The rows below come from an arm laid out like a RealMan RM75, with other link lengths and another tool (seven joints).
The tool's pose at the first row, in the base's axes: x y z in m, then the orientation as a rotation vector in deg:
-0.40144 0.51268 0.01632 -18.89 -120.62 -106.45
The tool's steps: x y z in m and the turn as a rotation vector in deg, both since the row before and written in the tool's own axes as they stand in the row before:
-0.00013 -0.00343 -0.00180 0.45 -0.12 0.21
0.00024 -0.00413 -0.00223 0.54 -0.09 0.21
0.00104 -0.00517 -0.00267 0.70 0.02 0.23
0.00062 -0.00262 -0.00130 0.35 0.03 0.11
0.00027 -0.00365 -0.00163 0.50 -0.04 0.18
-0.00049 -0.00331 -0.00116 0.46 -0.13 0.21
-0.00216 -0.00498 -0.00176 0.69 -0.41 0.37
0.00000 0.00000 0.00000 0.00 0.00 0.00
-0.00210 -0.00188 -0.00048 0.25 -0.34 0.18
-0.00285 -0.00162 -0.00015 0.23 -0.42 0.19
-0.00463 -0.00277 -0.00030 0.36 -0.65 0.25
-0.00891 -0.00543 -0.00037 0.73 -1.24 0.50
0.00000 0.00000 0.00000 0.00 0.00 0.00
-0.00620 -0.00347 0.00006 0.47 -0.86 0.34
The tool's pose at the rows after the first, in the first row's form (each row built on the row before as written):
-0.40245 0.51045 0.01331 -19.11 -120.97 -105.86
-0.40404 0.50766 0.00988 -19.28 -121.37 -105.16
-0.40673 0.50422 0.00589 -19.32 -121.82 -104.24
-0.40818 0.50250 0.00392 -19.32 -122.03 -103.78
-0.40967 0.50028 0.00094 -19.42 -122.38 -103.13
-0.41038 0.49857 -0.00208 -19.65 -122.73 -102.52
-0.41016 0.49598 -0.00716 -20.25 -123.37 -101.62
-0.41016 0.49598 -0.00716 -20.25 -123.37 -101.62
-0.40893 0.49518 -0.00961 -20.70 -123.71 -101.30
-0.40695 0.49474 -0.01219 -21.24 -124.08 -101.01
-0.40379 0.49389 -0.01649 -22.03 -124.67 -100.58
-0.39780 0.49231 -0.02489 -23.56 -125.81 -99.69
-0.39780 0.49231 -0.02489 -23.56 -125.81 -99.69
-0.39357 0.49140 -0.03052 -24.62 -126.57 -99.10

